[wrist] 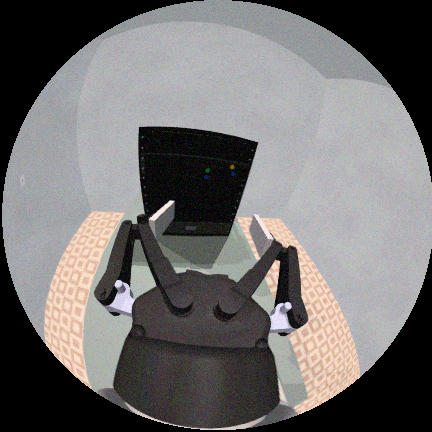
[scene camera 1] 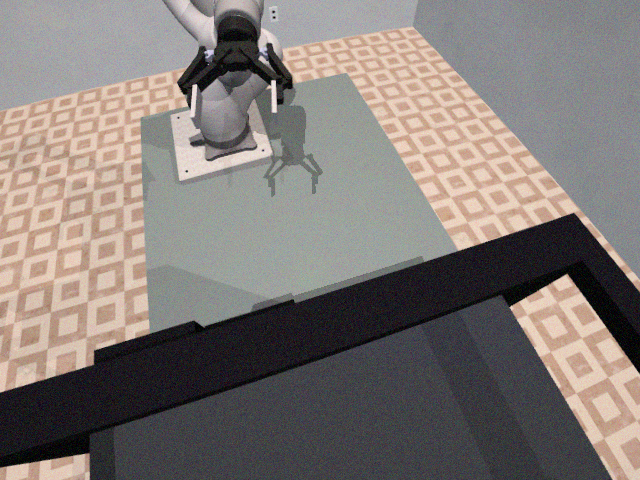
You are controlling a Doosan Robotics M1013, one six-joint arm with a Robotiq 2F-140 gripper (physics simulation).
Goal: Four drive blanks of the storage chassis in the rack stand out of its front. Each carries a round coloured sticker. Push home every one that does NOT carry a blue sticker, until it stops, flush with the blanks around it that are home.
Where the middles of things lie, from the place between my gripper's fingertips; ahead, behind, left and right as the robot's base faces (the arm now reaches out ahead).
The black rack [scene camera 1: 427,365] is 500 mm ahead of my hand, 160 mm below it and 20 mm to the left of it.
